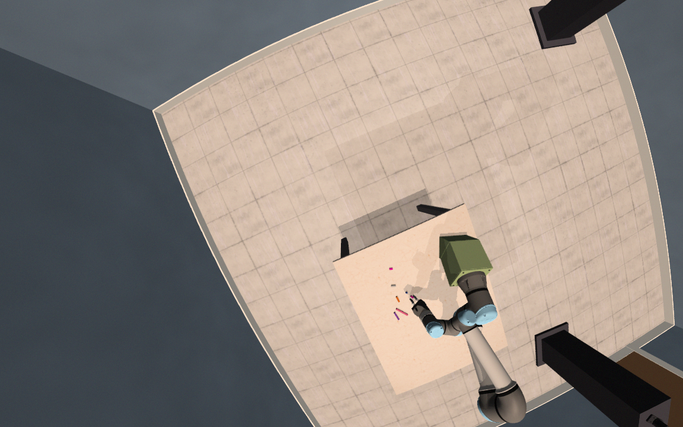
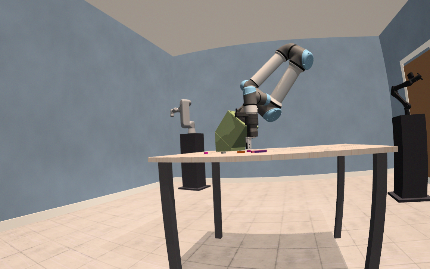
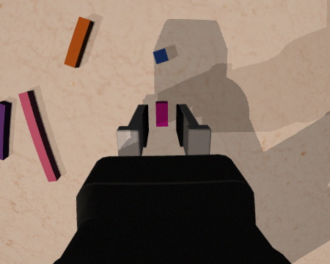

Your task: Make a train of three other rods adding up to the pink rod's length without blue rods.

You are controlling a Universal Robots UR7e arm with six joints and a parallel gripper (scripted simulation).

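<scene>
The small blue rod is 40 mm to the right of my hand, 30 mm below it and 30 mm ahead of it. Also, from my hand: orange rod 90 mm ahead, 30 mm below, 10 mm to the right; grey rod 110 mm to the right, 100 mm ahead, 30 mm below; pink rod 80 mm to the left, 80 mm ahead, 30 mm below.
</scene>
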